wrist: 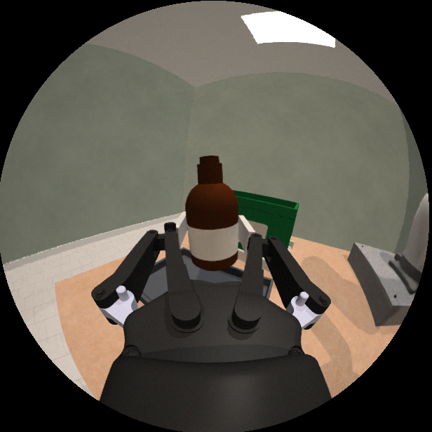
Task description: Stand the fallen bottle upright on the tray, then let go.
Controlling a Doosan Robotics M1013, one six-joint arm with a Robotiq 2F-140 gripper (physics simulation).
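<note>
A brown bottle (212, 202) with a cream label stands upright in the middle of the wrist view, cap up. My gripper (212, 221) is shut on the bottle, with a pale fingertip pad on each side at the height of the label. The grey tray (159, 281) lies below and behind the bottle's base, partly covered by the gripper. Whether the base touches the tray cannot be told from this view.
A green crate (274, 216) stands behind the bottle, to the right, on the orange-brown table top (82, 310). A grey block (377, 277) with a pale robot part on it is at the far right. Tiled floor shows at the left.
</note>
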